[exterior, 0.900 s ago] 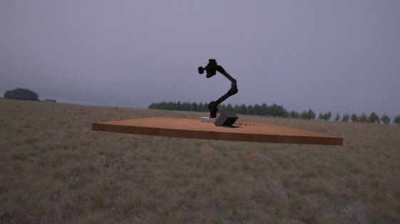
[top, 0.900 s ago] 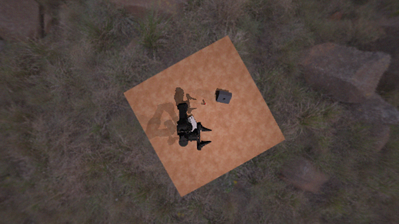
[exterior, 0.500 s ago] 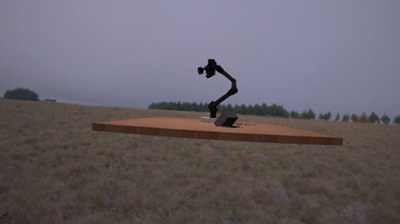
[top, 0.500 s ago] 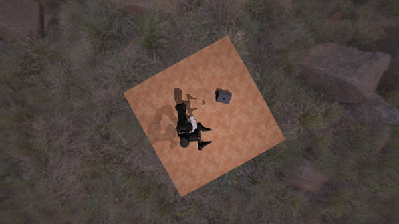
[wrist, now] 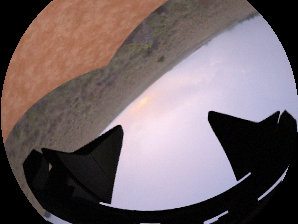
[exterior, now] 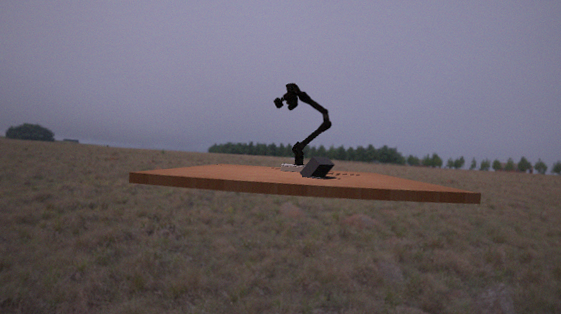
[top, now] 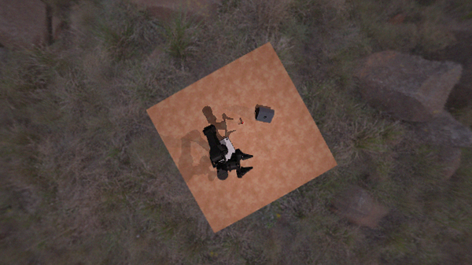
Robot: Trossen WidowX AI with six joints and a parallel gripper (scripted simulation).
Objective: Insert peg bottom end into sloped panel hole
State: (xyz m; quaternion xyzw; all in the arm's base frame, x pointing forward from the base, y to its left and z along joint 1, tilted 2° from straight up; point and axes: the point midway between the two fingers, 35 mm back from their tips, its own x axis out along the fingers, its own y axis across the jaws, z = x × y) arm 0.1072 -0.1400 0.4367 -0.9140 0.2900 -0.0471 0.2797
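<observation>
My gripper tip is 41 cm above the dark red peg, 22 cm to the right of it and 14 cm short of it. Also, from my gripper tip: grey sloped panel: 43 cm below, 33 cm ahead, 14 cm to the left.
</observation>
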